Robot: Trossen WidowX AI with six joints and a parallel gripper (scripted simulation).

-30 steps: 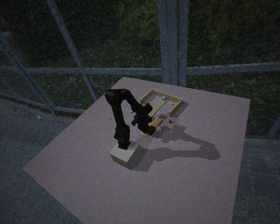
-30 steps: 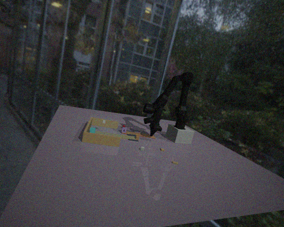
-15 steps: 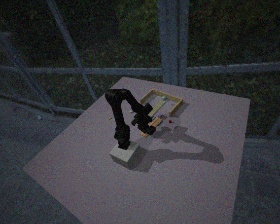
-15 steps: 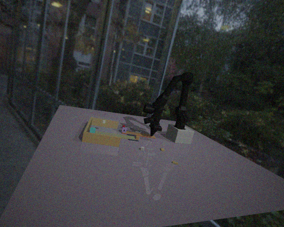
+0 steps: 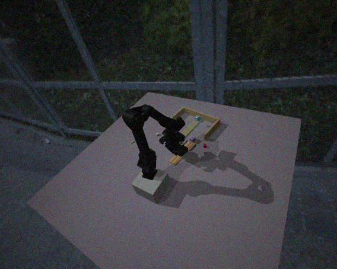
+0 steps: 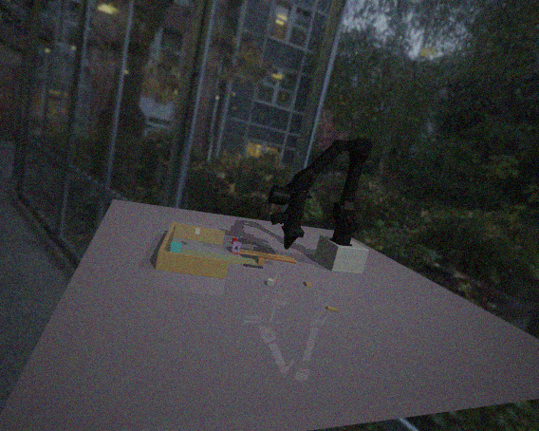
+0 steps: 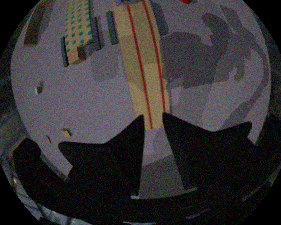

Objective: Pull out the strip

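My gripper tip is now 170 mm short of the pale purple labelled cube, 50 mm to the left of it and 20 mm above it. The rest, counted from my gripper tip: small red cube (150 mm ahead, 140 mm to the right, 30 mm below).
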